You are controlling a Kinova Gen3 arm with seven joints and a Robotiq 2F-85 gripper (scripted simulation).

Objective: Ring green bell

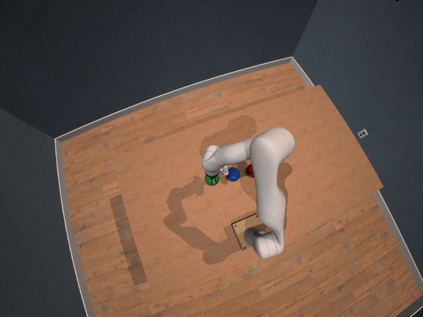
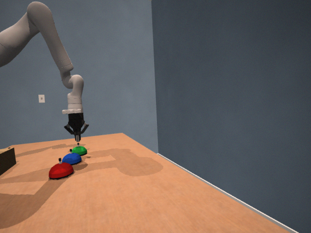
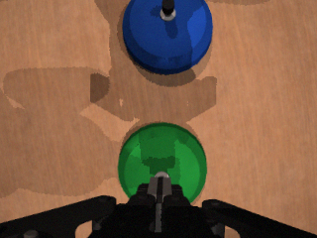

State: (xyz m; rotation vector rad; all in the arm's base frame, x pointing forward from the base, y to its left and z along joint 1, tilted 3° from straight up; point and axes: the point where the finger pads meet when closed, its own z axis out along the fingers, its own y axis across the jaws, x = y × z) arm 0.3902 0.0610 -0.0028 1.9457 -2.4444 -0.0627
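Right now my hand is 5 cm above the green bell. Also, from my hand: red bell: 25 cm to the right, 6 cm behind, 5 cm below; then blue bell: 13 cm to the right, 5 cm below, 3 cm behind.
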